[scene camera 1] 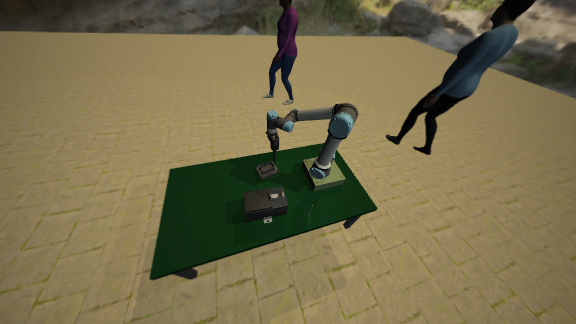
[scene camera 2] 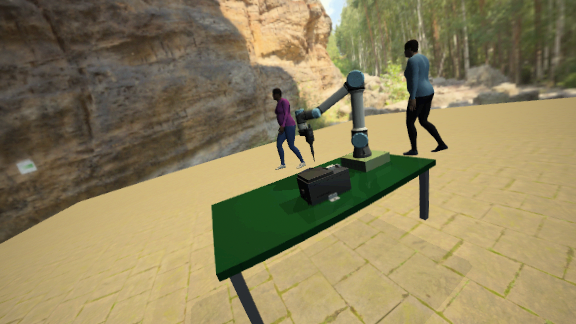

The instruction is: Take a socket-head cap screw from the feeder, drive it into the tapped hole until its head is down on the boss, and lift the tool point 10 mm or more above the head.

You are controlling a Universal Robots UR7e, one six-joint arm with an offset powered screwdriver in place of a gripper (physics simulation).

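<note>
My screwdriver (scene camera 1: 274,160) (scene camera 2: 314,159) points down, with its bit tip over the far right side of the small dark grey housing (scene camera 1: 260,173) in the scene camera 1 view. I cannot tell the exact gap between tip and housing. The housing does not show in the scene camera 2 view. The black screw feeder (scene camera 1: 256,201) (scene camera 2: 325,188) stands on the table nearer scene camera 1, with a light metal piece on top and a small bracket at its front. The screw, the tapped hole and the boss are too small to make out, and whether the bit holds a screw cannot be seen.
The green table (scene camera 1: 192,220) (scene camera 2: 250,230) carries the arm's pale green base block (scene camera 1: 336,177) (scene camera 2: 377,161), to the right of the housing. A person in purple (scene camera 1: 287,35) (scene camera 2: 284,112) and a person in blue (scene camera 1: 477,60) (scene camera 2: 419,75) are on the paving beyond the table.
</note>
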